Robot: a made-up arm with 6 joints. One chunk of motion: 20 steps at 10 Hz.
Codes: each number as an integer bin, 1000 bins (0 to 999) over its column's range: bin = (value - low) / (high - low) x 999, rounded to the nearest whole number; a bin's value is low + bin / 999 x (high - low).
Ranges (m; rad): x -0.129..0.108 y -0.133..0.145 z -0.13..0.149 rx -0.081..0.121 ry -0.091..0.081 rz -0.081..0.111
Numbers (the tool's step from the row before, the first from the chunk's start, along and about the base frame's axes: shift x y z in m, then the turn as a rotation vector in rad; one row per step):
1: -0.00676 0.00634 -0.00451 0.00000 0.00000 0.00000
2: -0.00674 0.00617 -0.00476 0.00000 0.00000 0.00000
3: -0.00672 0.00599 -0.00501 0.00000 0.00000 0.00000
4: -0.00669 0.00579 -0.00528 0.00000 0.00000 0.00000
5: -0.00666 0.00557 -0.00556 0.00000 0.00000 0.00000
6: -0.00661 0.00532 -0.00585 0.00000 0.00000 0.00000
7: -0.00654 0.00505 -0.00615 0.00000 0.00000 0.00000
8: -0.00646 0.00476 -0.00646 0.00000 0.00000 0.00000
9: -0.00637 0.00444 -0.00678 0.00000 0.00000 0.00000
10: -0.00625 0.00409 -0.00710 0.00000 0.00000 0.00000
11: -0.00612 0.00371 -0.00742 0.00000 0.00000 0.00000
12: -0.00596 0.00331 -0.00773 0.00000 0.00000 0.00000
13: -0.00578 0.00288 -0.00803 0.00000 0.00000 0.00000
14: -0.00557 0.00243 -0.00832 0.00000 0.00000 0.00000
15: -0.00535 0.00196 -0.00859 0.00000 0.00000 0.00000
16: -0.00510 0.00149 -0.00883 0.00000 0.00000 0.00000
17: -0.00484 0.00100 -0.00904 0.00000 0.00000 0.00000
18: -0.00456 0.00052 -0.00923 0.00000 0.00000 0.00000
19: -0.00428 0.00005 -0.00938 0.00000 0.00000 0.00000
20: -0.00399 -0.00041 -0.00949 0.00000 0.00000 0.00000
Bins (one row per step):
1: 515 501 449 401 529 421
2: 515 500 448 401 529 421
3: 515 499 448 401 529 421
4: 516 499 447 401 529 421
5: 516 498 446 401 529 421
6: 516 497 445 401 529 421
7: 516 496 443 401 529 421
8: 517 495 442 401 529 421
9: 517 494 441 401 529 421
10: 517 493 440 401 529 421
11: 518 491 439 401 529 421
12: 519 490 438 401 529 421
13: 519 488 437 401 529 421
14: 520 487 436 401 529 421
15: 521 485 435 401 529 421
16: 522 483 434 401 529 421
17: 523 482 433 401 529 421
18: 525 480 432 401 529 421
19: 526 478 432 401 529 421
20: 527 476 432 401 529 421

